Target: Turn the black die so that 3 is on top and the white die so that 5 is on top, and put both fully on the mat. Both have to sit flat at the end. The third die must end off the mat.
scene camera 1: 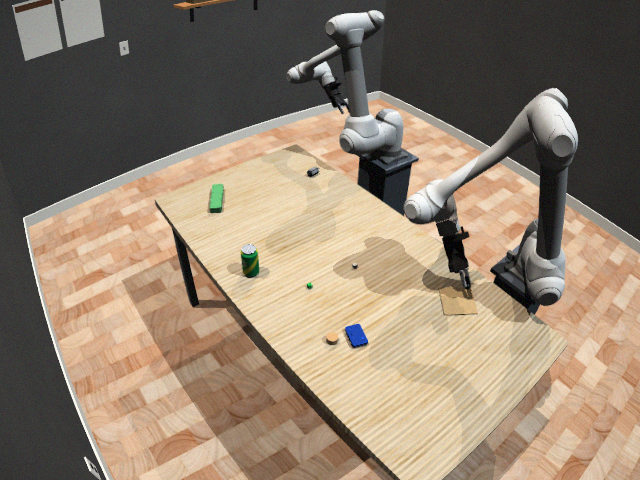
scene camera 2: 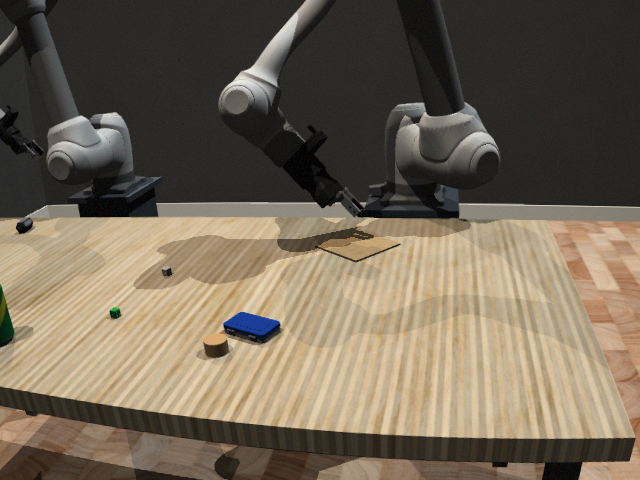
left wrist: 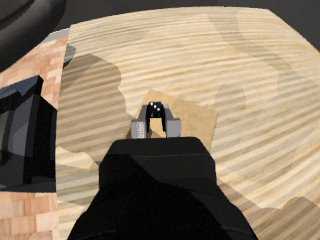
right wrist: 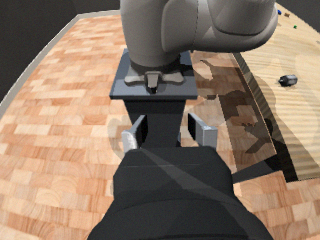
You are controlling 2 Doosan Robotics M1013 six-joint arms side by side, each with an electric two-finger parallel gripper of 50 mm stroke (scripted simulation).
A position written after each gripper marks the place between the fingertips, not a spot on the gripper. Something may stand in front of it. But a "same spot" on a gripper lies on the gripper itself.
The left gripper shows in scene camera 1, in scene camera 2 [359, 212] and in the left wrist view; in the right wrist view it is out of frame. A tan mat shows in scene camera 1 [455, 301], in scene camera 2 and in the left wrist view; in the right wrist view it is out of frame. The same spot on the tan mat: [left wrist: 197, 121] is [scene camera 2: 355, 252]. One and the same spot on the left gripper: [scene camera 1: 457, 261] is [left wrist: 187, 164].
